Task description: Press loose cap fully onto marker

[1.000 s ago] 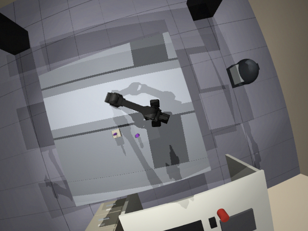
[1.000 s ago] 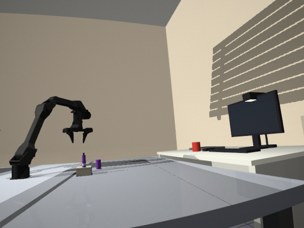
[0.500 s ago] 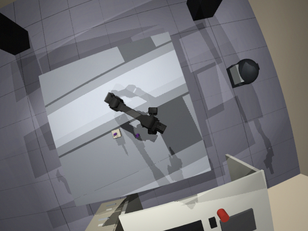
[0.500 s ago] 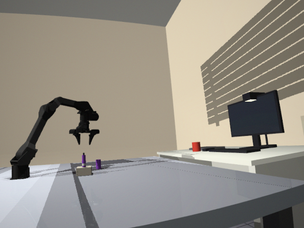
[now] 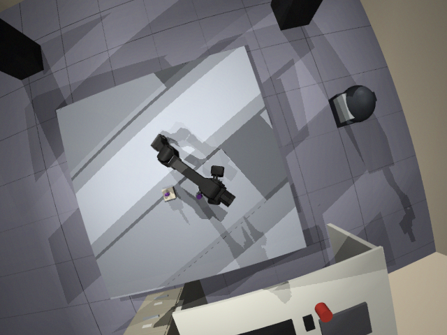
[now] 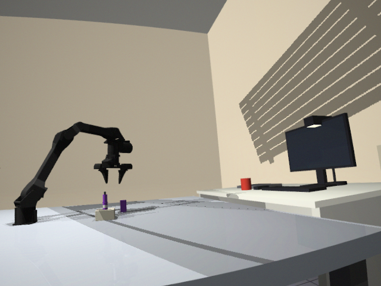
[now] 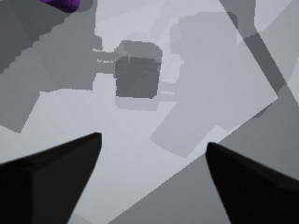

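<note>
My gripper tip is now 130 mm to the left of the purple cap, 100 mm above it and 50 mm short of it. Also, from my gripper tip: beige holder block 290 mm to the right, 110 mm below, 20 mm behind; purple marker 290 mm to the right, 50 mm below, 20 mm behind.
</note>
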